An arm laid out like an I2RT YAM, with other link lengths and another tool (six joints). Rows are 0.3 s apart.
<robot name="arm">
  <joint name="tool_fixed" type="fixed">
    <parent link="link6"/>
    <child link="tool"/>
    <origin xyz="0.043 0.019 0.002" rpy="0 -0.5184 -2.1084"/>
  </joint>
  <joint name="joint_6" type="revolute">
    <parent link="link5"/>
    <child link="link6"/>
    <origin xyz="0.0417 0 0.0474" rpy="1.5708 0 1.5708"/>
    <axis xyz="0 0 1"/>
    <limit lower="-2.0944" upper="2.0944"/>
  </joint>
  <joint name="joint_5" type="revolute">
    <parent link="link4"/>
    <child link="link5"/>
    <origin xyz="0.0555 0.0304 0.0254" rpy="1.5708 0 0"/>
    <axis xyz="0 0 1"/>
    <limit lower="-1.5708" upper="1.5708"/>
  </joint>
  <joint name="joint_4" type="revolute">
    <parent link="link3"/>
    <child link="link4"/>
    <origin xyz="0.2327 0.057 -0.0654"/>
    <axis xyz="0 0 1"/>
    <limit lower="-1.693" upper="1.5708"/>
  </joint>
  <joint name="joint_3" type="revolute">
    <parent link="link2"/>
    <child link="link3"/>
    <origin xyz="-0.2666 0 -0.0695" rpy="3.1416 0 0"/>
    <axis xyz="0 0 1"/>
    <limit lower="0" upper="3.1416"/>
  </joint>
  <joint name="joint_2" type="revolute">
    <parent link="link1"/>
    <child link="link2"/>
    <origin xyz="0.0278 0.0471 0.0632" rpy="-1.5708 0 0"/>
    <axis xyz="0 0 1"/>
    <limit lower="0" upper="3.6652"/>
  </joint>
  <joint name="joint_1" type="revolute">
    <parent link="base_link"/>
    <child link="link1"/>
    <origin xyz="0 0 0.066"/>
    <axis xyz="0 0 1"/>
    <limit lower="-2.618" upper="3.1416"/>
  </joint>
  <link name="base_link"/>
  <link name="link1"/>
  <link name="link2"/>
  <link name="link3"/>
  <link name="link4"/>
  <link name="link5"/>
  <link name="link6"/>
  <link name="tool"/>
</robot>
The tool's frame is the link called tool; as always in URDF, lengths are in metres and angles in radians.
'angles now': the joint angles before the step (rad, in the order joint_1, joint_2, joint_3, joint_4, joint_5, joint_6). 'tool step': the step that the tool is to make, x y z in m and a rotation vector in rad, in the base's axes. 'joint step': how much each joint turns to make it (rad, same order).
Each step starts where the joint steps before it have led.
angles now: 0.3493 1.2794 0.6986 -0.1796 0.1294 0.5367
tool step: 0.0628 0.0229 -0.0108 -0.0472 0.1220 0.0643
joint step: 0.0006 0.3271 0.2425 -0.0409 -0.0414 -0.0487
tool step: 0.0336 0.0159 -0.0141 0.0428 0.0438 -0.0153
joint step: 0.0009 0.1654 0.1347 0.0008 -0.0333 0.0471
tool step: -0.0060 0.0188 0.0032 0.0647 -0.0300 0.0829
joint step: 0.0543 -0.0263 -0.0156 0.0409 -0.0561 0.0086
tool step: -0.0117 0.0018 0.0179 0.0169 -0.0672 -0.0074
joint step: 0.0230 -0.0854 -0.0269 0.0095 0.0292 0.0145
